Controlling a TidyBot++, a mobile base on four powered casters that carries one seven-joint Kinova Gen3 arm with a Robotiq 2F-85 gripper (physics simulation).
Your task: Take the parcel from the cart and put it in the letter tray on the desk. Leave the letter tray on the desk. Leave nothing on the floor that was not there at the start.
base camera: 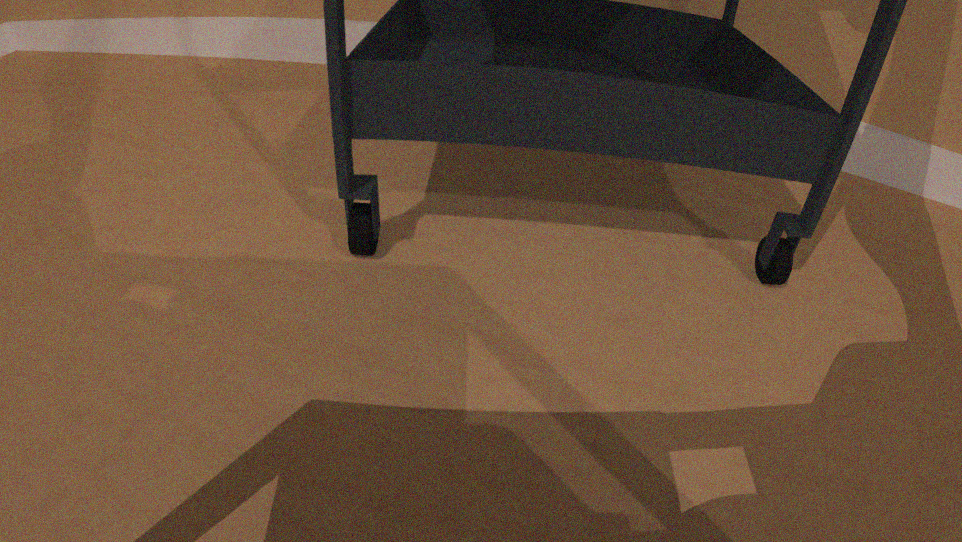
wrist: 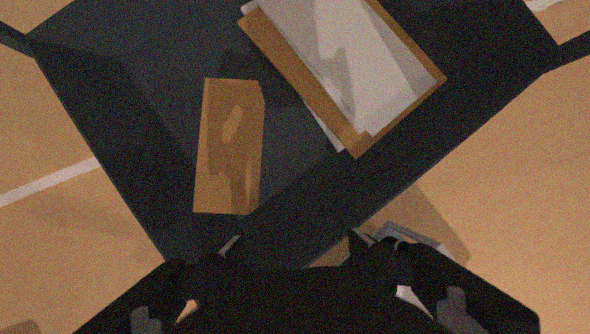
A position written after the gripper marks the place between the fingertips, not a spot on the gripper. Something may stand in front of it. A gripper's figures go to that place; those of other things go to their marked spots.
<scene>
The gripper (wrist: pixel 296 244) is 0.16 m from the lens. A brown cardboard parcel (wrist: pixel 227 180) is 0.18 m from the lens.
</scene>
